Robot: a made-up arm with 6 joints.
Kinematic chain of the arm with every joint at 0, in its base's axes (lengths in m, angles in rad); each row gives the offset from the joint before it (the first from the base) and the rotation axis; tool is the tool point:
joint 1: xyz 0 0 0.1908 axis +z
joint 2: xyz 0 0 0 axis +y
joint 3: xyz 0 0 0.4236 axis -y
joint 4: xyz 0 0 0 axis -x
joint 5: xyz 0.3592 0 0 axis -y
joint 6: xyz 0 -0.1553 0 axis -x
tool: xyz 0 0 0
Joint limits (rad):
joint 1: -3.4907..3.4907
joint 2: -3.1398..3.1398
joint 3: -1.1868..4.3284
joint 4: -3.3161..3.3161
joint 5: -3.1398..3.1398
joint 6: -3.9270..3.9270
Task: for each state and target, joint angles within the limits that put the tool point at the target. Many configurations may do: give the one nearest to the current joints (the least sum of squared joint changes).
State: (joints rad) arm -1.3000 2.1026 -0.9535 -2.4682 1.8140 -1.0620
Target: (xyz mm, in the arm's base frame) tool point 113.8 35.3 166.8
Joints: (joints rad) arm -0.8189 1.4433 -1.1868 -2.3329 1.8140 -1.0620
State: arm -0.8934 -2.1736 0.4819 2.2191 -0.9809 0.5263
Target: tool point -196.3 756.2 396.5
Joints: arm -1.2388 -1.4142 0.9792 1.9734 -0.9809 0.5263
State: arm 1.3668 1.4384 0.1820 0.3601 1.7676 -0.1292
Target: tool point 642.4 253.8 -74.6
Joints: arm 0.5790 1.5736 0.5763 0.4614 1.7676 -0.1292
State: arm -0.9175 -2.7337 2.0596 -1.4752 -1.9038 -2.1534
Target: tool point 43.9 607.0 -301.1
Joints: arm -1.6235 -2.5219 1.4121 -1.6473 -1.9038 -2.1534
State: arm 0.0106 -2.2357 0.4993 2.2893 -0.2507 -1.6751
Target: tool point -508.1 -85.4 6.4
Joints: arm 0.4100 -2.6890 -0.3594 2.4979 -0.2507 -1.6751
